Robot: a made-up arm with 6 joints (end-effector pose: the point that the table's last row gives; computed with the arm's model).
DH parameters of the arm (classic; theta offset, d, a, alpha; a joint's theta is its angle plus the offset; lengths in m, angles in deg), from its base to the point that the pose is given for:
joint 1: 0 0.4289 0 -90
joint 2: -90 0 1.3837 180
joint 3: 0 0 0 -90
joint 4: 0 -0.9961 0 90
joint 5: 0 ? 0 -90
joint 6: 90 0 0 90
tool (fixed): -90 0 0 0
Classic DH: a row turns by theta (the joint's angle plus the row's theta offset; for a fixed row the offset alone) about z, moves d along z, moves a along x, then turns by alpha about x.
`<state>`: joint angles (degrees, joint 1 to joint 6).
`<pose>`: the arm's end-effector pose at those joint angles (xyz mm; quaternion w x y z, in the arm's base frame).
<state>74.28 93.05 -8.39 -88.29 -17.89 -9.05</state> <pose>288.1 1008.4 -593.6 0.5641 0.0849 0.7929 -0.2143</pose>
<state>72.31 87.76 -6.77 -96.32 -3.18 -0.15</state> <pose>340.1 1116.5 -499.2 0.6687 0.1248 0.7125 -0.1723</pose>
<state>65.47 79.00 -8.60 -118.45 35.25 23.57</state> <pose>470.9 1190.5 -307.4 0.8232 0.0567 0.4823 -0.2941</pose>
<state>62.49 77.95 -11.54 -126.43 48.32 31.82</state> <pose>505.0 1147.4 -279.3 0.8151 -0.0322 0.4258 -0.3915</pose>
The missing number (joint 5, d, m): 0.1382
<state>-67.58 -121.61 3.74 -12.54 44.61 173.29</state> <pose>-784.6 1548.0 533.5 0.4742 0.1396 0.0613 0.8671</pose>
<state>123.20 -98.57 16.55 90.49 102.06 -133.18</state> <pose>1048.3 -1604.1 1065.9 0.2450 -0.0671 0.5891 -0.7671</pose>
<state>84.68 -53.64 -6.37 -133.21 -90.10 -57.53</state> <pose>-128.0 -354.1 1912.6 0.3370 0.0151 -0.7148 -0.6126</pose>
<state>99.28 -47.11 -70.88 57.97 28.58 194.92</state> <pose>81.2 -42.4 1076.4 0.3038 0.3668 0.7515 0.4566</pose>
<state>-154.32 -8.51 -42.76 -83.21 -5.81 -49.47</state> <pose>-495.0 -219.9 1123.3 0.1670 -0.3555 0.8200 0.4163</pose>
